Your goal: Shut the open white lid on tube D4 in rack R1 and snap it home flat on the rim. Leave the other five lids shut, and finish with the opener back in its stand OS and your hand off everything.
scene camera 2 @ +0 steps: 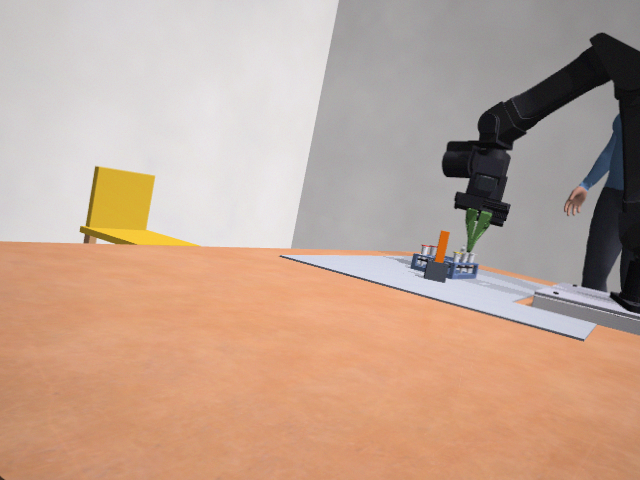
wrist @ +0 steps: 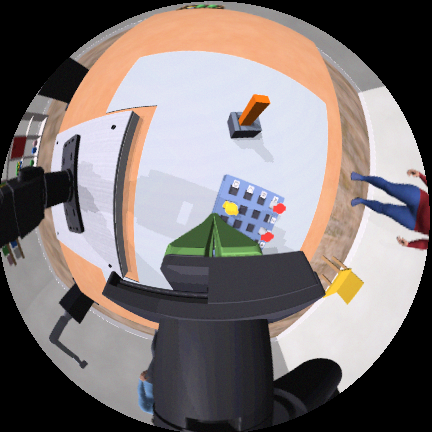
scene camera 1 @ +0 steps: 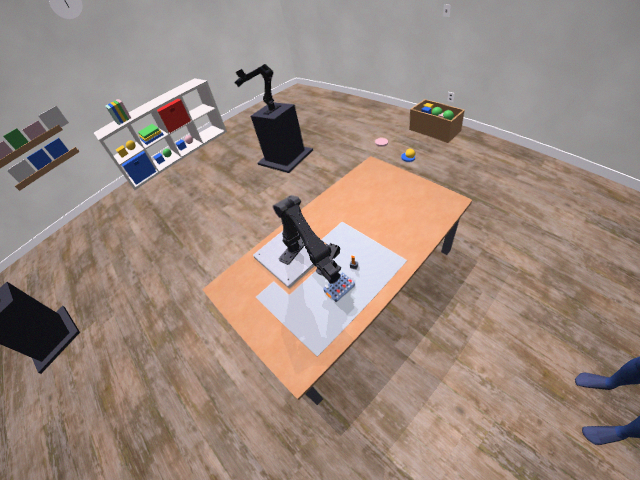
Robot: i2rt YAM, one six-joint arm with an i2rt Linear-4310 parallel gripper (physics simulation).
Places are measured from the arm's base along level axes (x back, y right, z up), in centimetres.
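Pixels of known places: gripper, between the fingertips: (scene camera 2: 468, 251) (wrist: 213, 217); arm's base, origin of its link: (wrist: 69, 184) (scene camera 1: 294, 249).
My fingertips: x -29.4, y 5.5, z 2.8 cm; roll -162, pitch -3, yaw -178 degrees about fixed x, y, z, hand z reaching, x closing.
For each thing: its middle in the pictures, then the offset to it from my fingertips. Level surfaces: height alone.
- Blue rack R1, middle of its body: (wrist: 240, 235) (scene camera 2: 448, 257) (scene camera 1: 338, 285) dz -2.1, dx -3.8, dy +3.1 cm
- yellow lid, middle of its body: (wrist: 230, 208) dz -0.6, dx -1.9, dy -0.9 cm
- orange opener, middle of its body: (wrist: 249, 115) (scene camera 2: 439, 253) (scene camera 1: 353, 261) dz -0.8, dx -3.7, dy -11.8 cm
- pale mat, height of its surface: dz -5.3 cm
- orange table, height of its surface: dz -5.6 cm
My gripper (scene camera 2: 469, 250) (wrist: 213, 217) is shut and empty, its green fingertips low at the near side of rack R1, among the tube tops. Blue rack R1 (scene camera 1: 339, 287) (scene camera 2: 467, 277) (wrist: 240, 201) stands upright on the mat. In the wrist view a yellow lid (wrist: 230, 208) and two red lids, one (wrist: 279, 208) by the far corner and one (wrist: 267, 236) nearer, show on tubes. The white lid on D4 is hidden by my fingers in the wrist view; its angle cannot be told. The orange opener (scene camera 1: 353, 258) (scene camera 2: 442, 246) (wrist: 255, 109) stands in its dark stand OS (scene camera 1: 353, 265) (scene camera 2: 435, 271) (wrist: 243, 131).
The pale mat (scene camera 1: 374, 258) (scene camera 2: 361, 268) (wrist: 190, 85) lies on the orange table (scene camera 1: 403, 196) (scene camera 2: 206, 335) (wrist: 210, 30). The arm's base plate (scene camera 2: 578, 297) (wrist: 100, 150) is beside the mat. The opener stands upright a short way from the rack. A yellow chair (scene camera 2: 121, 198) (wrist: 346, 286) stands beyond the table.
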